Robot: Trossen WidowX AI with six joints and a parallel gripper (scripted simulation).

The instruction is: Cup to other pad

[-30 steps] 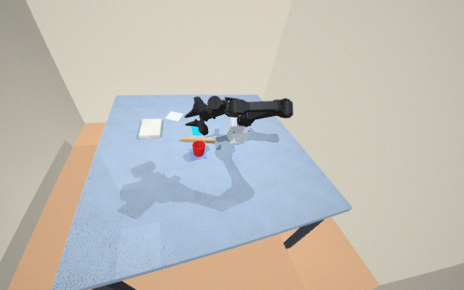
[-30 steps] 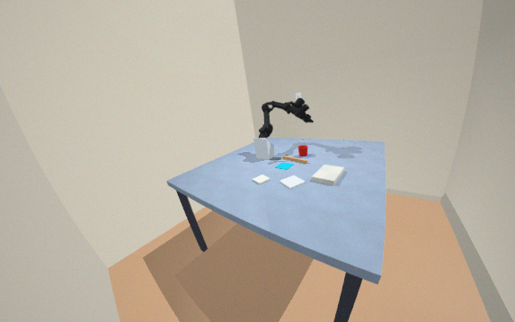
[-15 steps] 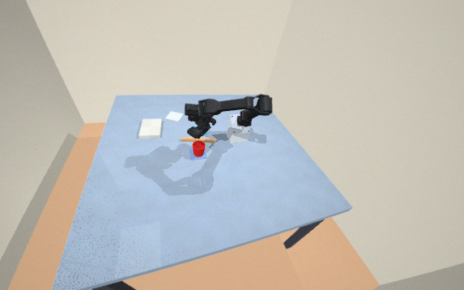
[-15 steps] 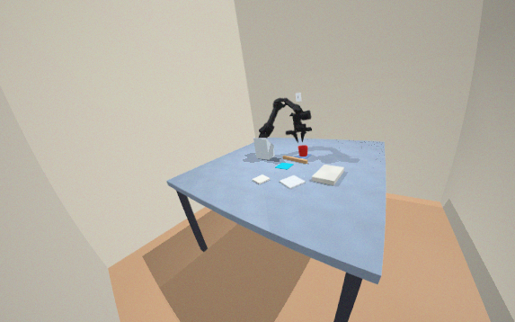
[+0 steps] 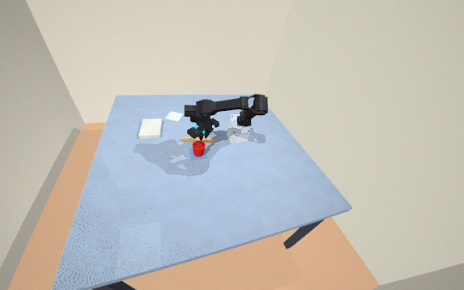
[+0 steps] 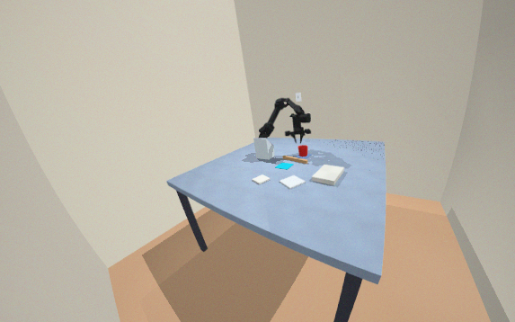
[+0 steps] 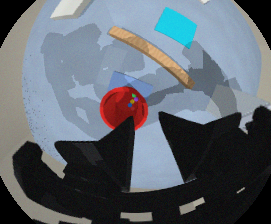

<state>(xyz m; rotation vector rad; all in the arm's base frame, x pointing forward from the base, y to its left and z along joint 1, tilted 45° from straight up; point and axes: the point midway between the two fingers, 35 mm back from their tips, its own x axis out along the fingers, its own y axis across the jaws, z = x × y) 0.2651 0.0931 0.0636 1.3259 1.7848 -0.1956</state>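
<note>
My gripper tip is 3 cm short of the red cup, 1 cm to the right of it and 6 cm above it. Round my gripper tip: pale blue pad (3 cm ahead, 1 cm to the left, 11 cm below); then bar (1 cm ahead, 10 cm to the right, 10 cm below); then cyan pad (1 cm behind, 21 cm to the right, 11 cm below).
</note>
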